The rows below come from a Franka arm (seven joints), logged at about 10 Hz.
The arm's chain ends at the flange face. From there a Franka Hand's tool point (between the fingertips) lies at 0.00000 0.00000 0.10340 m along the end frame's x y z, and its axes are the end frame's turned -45 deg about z.
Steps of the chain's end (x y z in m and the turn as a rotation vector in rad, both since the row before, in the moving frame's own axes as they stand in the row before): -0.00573 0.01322 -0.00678 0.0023 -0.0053 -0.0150; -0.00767 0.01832 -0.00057 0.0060 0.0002 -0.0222; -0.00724 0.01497 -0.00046 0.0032 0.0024 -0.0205; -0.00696 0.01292 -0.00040 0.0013 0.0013 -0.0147; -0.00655 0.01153 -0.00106 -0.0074 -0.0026 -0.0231; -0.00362 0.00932 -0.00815 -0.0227 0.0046 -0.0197; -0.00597 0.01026 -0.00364 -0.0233 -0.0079 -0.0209; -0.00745 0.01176 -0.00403 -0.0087 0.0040 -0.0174
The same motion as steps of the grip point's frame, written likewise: -0.01362 0.00474 -0.00678 0.0054 -0.0021 -0.0150; -0.01793 0.00710 -0.00057 0.0041 0.0044 -0.0222; -0.01530 0.00540 -0.00046 0.0006 0.0040 -0.0205; -0.01387 0.00421 -0.00040 0.0000 0.0018 -0.0147; -0.01351 0.00388 -0.00106 -0.0034 -0.0071 -0.0231; -0.01045 0.00604 -0.00818 -0.0193 -0.0128 -0.0197; -0.01375 0.00418 -0.00367 -0.0109 -0.0221 -0.0209; -0.01392 0.00398 -0.00403 -0.0090 -0.0033 -0.0174
